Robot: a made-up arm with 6 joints. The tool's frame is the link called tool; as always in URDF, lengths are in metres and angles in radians. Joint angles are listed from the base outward.
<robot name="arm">
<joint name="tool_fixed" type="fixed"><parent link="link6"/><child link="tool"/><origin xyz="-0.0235 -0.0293 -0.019" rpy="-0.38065 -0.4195 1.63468"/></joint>
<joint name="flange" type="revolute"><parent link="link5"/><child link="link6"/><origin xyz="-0.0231 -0.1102 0.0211"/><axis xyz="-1 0 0"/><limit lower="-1.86" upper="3.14"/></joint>
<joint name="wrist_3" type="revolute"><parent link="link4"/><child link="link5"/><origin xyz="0.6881 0.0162 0.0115"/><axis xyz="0 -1 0"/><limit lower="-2.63" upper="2.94"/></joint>
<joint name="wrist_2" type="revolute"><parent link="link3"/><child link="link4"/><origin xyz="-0.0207 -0.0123 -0.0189"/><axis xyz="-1 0 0"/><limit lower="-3.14" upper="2.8"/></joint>
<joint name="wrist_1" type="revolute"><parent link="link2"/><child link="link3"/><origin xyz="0.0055 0 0.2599"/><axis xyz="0 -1 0"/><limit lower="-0.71" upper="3.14"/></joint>
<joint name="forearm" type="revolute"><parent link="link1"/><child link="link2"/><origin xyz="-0.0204 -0.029 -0.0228"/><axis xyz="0 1 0"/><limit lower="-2.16" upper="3.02"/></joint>
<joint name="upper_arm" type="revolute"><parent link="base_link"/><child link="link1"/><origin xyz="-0.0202 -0.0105 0.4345"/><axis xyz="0 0 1"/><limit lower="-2.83" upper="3.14"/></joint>
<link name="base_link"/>
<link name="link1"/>
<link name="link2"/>
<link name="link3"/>
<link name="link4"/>
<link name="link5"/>
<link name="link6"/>
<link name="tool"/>
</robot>
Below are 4 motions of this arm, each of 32 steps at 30 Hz.
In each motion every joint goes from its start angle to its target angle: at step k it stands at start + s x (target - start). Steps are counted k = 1, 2, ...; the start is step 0. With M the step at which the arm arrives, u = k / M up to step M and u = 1 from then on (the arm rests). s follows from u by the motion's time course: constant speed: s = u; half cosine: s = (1 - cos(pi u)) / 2; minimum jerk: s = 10 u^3 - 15 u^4 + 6 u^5.
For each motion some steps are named. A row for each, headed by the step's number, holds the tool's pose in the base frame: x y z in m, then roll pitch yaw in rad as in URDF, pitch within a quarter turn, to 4 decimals.
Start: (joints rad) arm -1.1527 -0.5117 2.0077 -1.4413 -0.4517 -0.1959
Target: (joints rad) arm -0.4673 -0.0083 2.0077 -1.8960 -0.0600 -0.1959
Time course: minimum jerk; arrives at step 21
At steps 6, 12, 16, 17, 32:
6: -0.3415 0.4019 1.1528 -1.1163 0.5750 2.7293
12: -0.2863 0.1693 1.2516 -1.2989 0.3817 -3.0102
16: -0.2040 0.0738 1.2833 -1.4495 0.2994 -2.7080
17: -0.1898 0.0628 1.2865 -1.4740 0.2894 -2.6640
32: -0.1713 0.0503 1.2901 -1.5055 0.2776 -2.6088

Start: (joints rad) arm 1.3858 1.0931 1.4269 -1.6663 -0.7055 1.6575
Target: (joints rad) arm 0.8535 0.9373 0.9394 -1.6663 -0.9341 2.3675
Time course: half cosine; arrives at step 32
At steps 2, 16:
2: 0.2571 0.8392 0.6138 -0.6783 -0.1497 -2.4740
16: 0.4719 0.7412 0.5339 -0.5342 0.0897 -2.7166

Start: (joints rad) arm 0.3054 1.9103 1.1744 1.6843 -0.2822 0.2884
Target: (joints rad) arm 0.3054 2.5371 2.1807 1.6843 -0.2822 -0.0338
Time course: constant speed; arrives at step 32
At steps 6, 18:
6: 0.7087 0.2258 -0.0122 1.3827 0.8983 -2.9766
18: 0.7116 0.2226 0.0187 1.1303 1.0415 3.0355

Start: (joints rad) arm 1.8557 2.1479 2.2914 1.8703 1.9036 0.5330
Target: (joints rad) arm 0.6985 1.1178 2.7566 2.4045 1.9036 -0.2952
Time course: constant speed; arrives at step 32
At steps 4, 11, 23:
4: -0.1026 0.7915 0.6191 1.6206 1.0255 0.8114
11: 0.0722 0.6809 0.8476 1.7264 0.8266 0.4972
23: 0.1695 0.3213 1.1222 2.0458 0.6246 -0.0641

